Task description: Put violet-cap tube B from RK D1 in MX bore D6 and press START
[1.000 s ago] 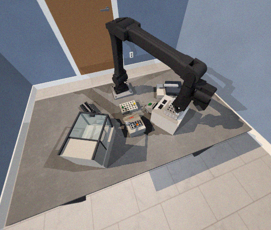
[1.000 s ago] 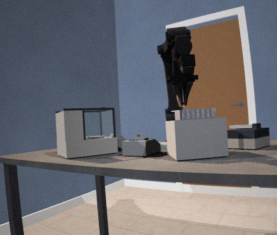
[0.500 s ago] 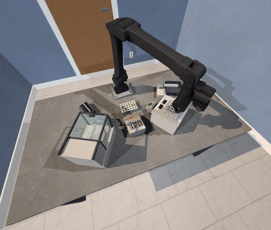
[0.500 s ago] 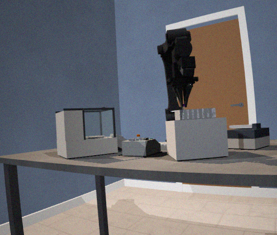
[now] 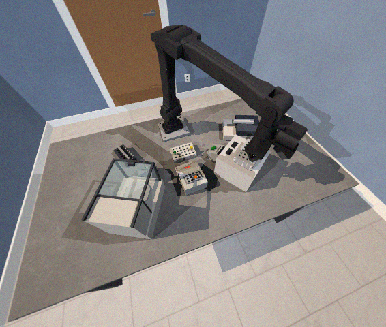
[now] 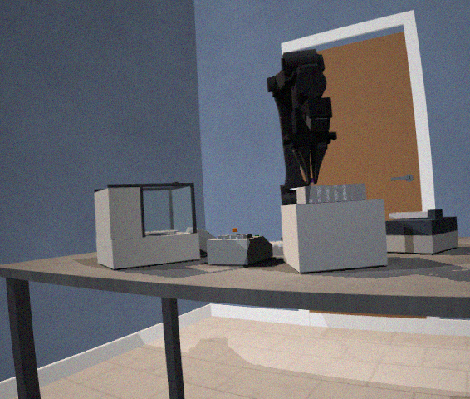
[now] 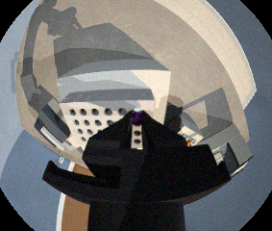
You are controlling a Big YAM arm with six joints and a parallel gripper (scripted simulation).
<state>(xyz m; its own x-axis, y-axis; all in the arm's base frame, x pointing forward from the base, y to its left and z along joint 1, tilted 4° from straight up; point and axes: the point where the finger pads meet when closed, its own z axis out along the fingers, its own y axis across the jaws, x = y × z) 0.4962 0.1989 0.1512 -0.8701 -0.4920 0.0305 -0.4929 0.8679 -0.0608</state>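
Right now my hand is 20 mm above the tube B. Round my hand: green start key: 200 mm behind, 60 mm to the right, 110 mm below; then shaking block: 40 mm behind, 30 mm to the left, 30 mm below; then dry block DB: 110 mm behind, 230 mm to the right, 150 mm below.
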